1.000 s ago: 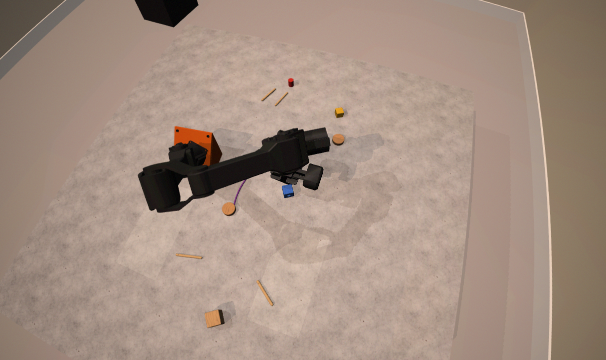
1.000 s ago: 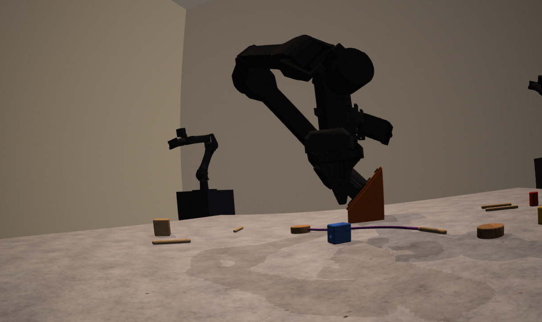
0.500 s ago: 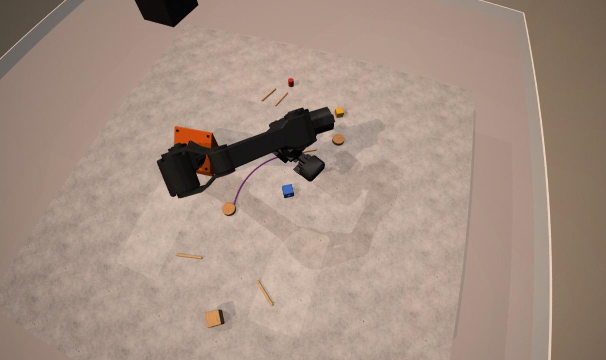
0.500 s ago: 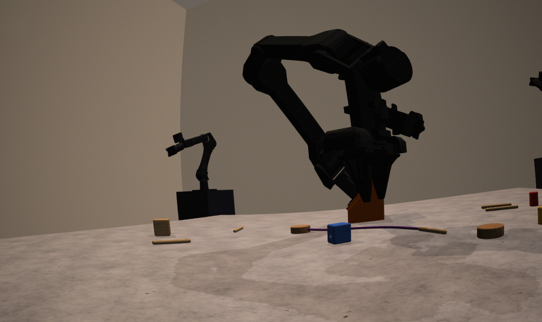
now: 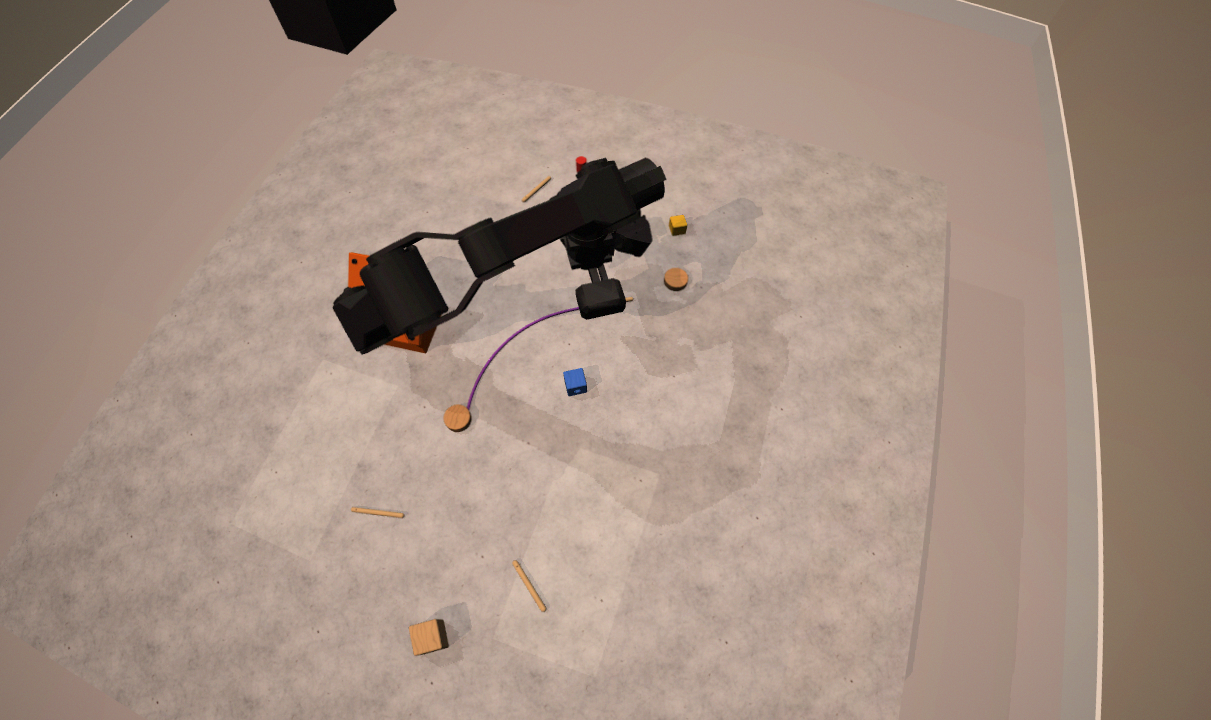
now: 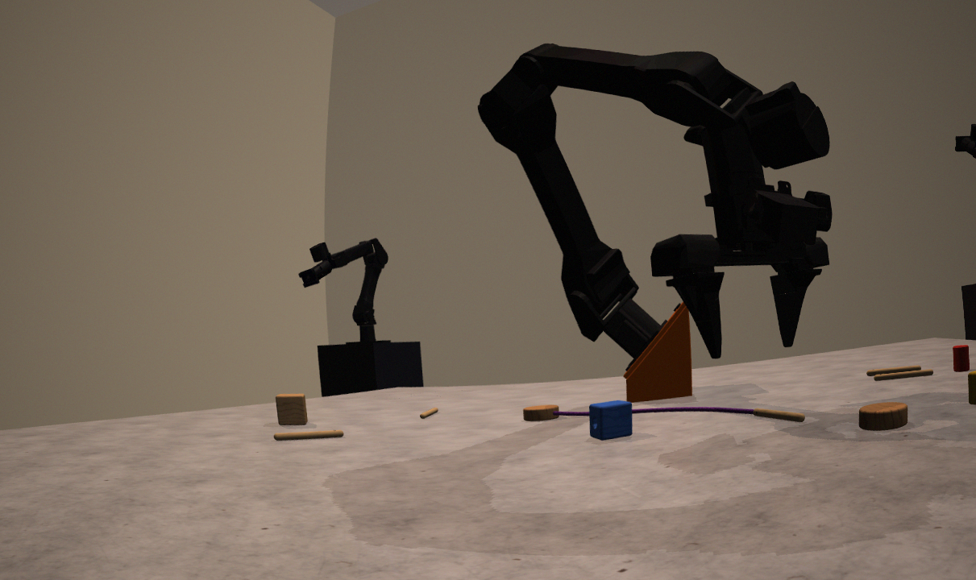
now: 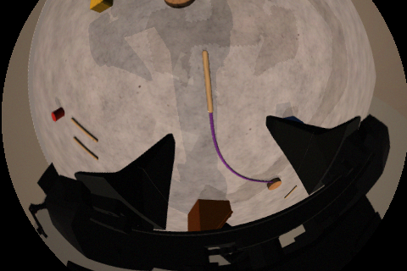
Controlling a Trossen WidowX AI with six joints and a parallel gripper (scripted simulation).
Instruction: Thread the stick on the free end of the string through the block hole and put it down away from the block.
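Now: gripper tip 10 mm short of the thin wooden stick, 10 mm to the right of it and 60 mm above it. From my gripper tip the other things lie so: blue block (40 mm ahead, 130 mm to the right, 40 mm below); wooden disc (110 mm ahead, 110 mm to the left, 50 mm below); yellow cube (70 mm ahead, 210 mm to the left, 50 mm below).
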